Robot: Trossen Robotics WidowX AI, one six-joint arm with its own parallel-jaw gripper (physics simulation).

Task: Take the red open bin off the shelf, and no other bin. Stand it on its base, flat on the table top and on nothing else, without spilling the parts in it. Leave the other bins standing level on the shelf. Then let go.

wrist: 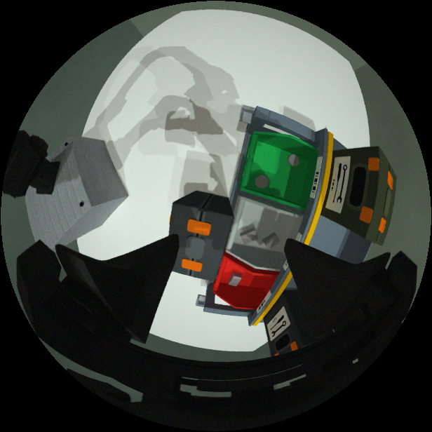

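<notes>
The red open bin (250, 286) stands in the shelf at its lower end, with a small grey part in it. A grey open bin (265, 235) with several dark parts stands beside it, and a green open bin (280, 167) with round grey parts stands beyond that. All three are in the blue-grey shelf (227, 309), which has a yellow front strip. My gripper (234, 243) is open, its fingers wide apart and empty. It is above the shelf, and in the view the grey bin and part of the red bin show between the fingers. How high the fingertips are is hard to tell.
A dark case with orange latches (200, 242) stands close behind the shelf, near the red and grey bins. An olive case (360, 192) and another dark case (285, 325) are at the shelf's front. A grey block (82, 192) is at the left on the white table (295, 55).
</notes>
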